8 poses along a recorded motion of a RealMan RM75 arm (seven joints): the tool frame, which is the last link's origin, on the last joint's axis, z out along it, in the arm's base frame.
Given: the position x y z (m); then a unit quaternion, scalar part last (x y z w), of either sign.
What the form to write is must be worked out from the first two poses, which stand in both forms.
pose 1, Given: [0.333 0.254 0.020 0.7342 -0.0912 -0.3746 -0.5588]
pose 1, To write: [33.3 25.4 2.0 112.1 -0.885 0.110 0.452]
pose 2, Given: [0.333 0.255 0.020 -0.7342 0.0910 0.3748 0.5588]
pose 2, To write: [33.3 25.5 2.0 112.1 -0.885 0.110 0.452]
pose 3, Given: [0.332 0.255 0.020 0.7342 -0.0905 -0.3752 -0.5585]
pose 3, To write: [33.2 25.5 2.0 112.1 -0.885 0.109 0.452]
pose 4, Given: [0.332 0.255 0.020 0.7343 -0.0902 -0.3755 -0.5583]
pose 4, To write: [33.2 25.5 2.0 112.1 -0.885 0.109 0.453]
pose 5, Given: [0.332 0.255 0.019 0.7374 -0.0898 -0.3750 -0.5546]
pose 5, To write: [33.2 25.5 1.9 112.6 -0.886 0.108 0.451]
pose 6, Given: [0.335 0.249 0.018 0.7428 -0.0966 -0.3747 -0.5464]
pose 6, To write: [33.5 24.9 1.8 113.8 -0.887 0.115 0.447]
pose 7, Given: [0.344 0.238 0.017 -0.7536 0.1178 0.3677 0.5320]
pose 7, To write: [34.4 23.8 1.7 115.7 -0.890 0.139 0.434]
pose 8, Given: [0.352 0.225 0.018 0.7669 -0.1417 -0.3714 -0.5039]
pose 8, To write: [35.2 22.5 1.8 119.5 -0.888 0.164 0.430]
